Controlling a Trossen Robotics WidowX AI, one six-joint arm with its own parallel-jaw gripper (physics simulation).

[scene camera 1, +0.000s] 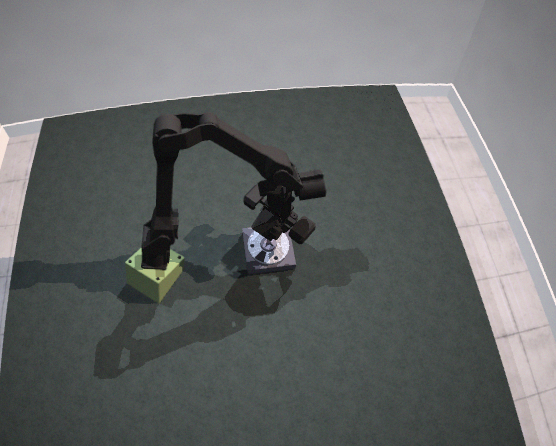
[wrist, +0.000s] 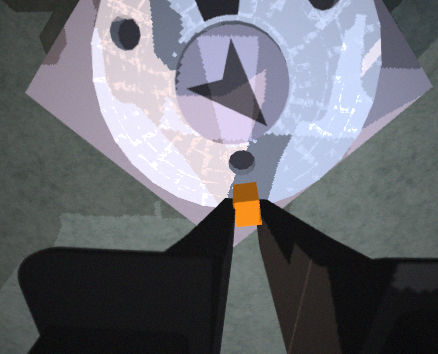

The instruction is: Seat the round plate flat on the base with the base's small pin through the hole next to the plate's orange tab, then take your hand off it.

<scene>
my gripper: scene camera 1; wrist
white round plate: scene camera 1; wrist
same spot on white round plate: point(wrist: 334, 61) = point(scene camera 1: 255, 238)
same spot on my gripper: point(wrist: 72, 293) = point(scene camera 1: 283, 229)
</scene>
